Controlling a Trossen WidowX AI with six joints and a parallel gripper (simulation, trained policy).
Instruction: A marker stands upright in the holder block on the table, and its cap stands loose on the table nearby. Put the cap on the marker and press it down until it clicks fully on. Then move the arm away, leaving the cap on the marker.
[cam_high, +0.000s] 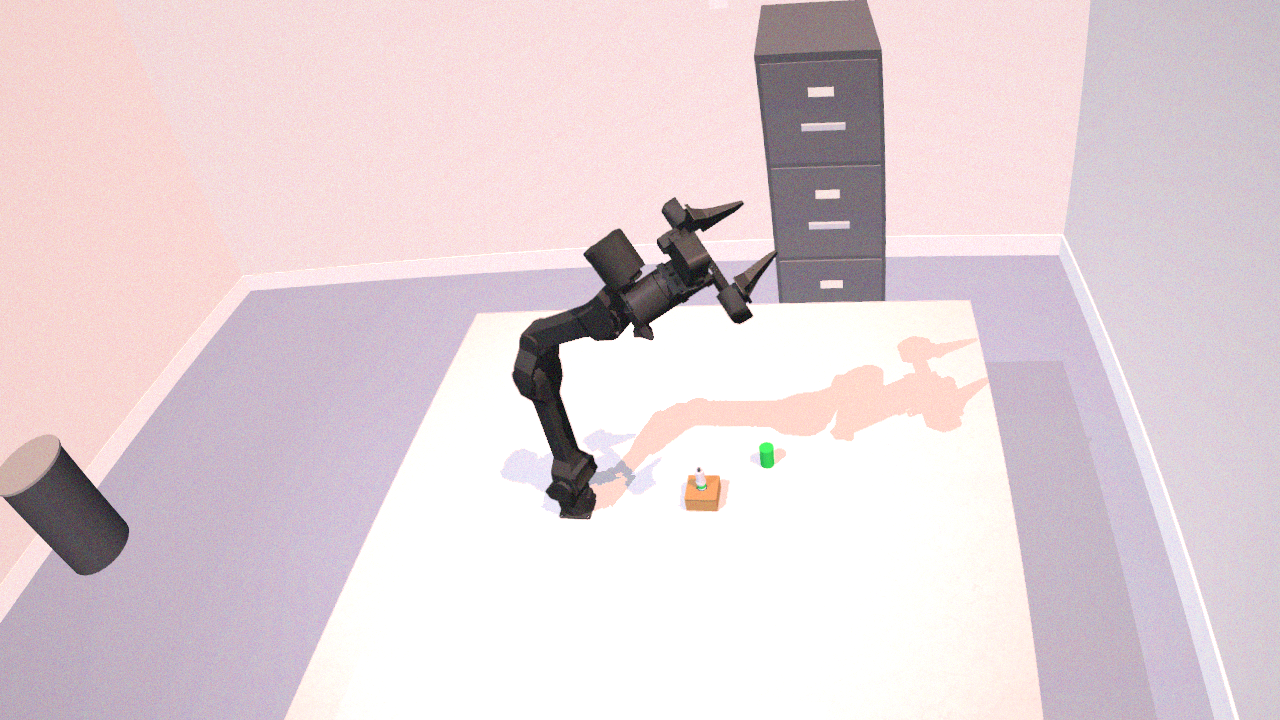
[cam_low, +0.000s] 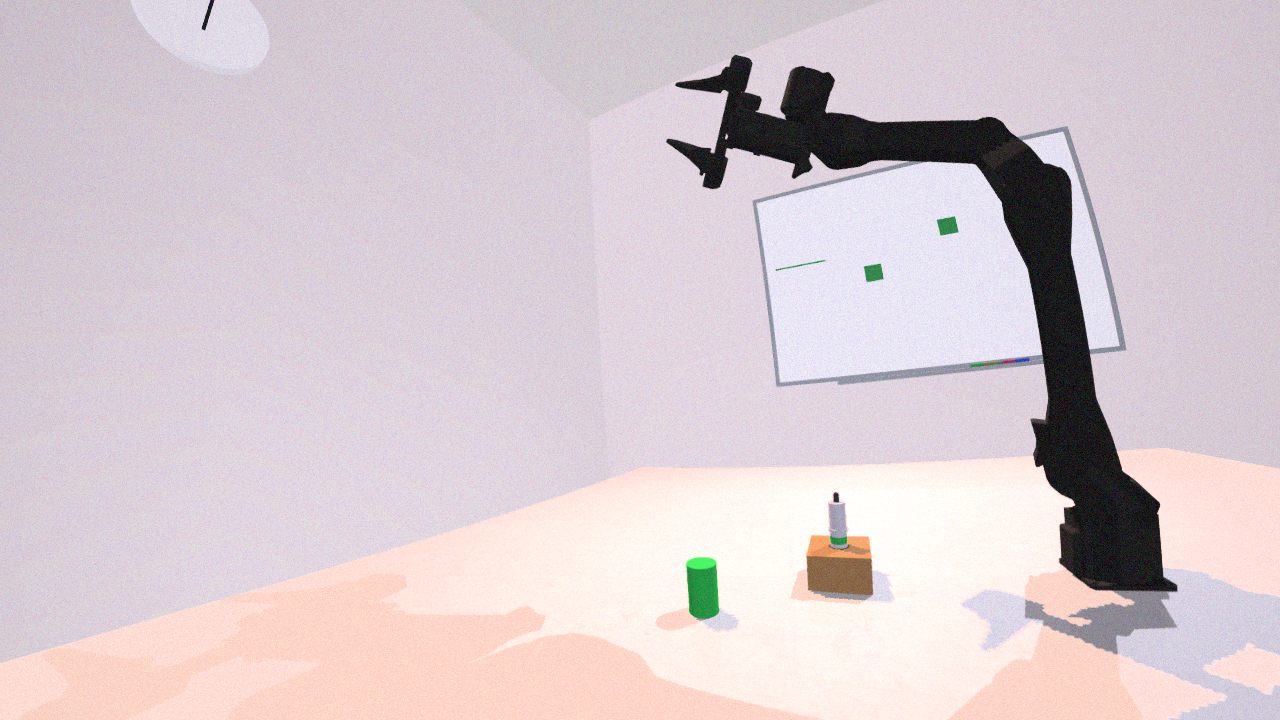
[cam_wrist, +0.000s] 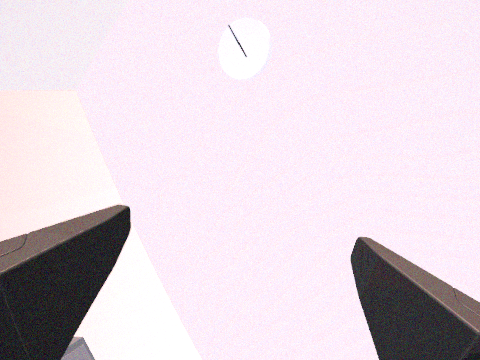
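My gripper tip is now 4 cm past the green cap, 14 cm to the right of it and 61 cm above it. Round my gripper tip: holder block (16 cm behind, 5 cm to the left, 61 cm below).
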